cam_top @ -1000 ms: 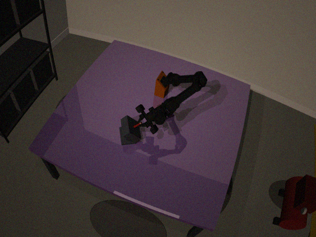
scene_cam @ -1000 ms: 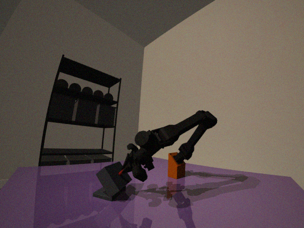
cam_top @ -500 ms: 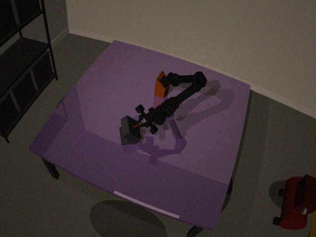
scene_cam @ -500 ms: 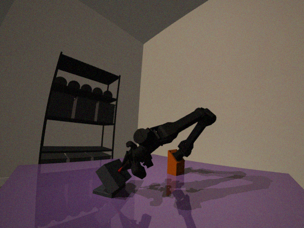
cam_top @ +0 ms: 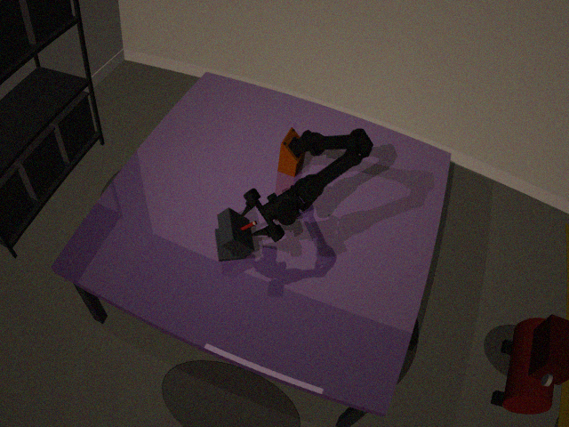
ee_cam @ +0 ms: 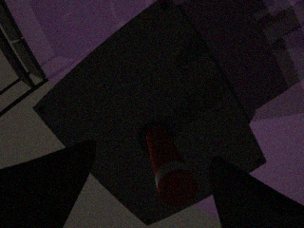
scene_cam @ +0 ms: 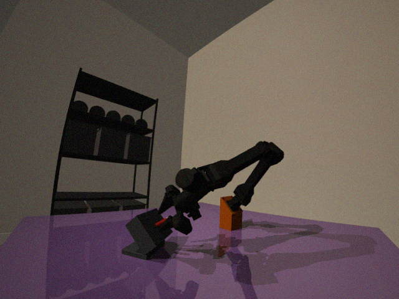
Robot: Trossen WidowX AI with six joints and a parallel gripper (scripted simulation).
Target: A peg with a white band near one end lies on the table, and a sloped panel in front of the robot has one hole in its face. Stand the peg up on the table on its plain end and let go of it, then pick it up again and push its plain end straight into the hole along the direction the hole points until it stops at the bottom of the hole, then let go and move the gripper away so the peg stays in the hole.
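Now: gripper tip 10 mm past the red peg and 10 mm to the right of it. From my gripper tip the other things lie so: dark sloped panel: 20 mm ahead, 30 mm to the right, 30 mm below.
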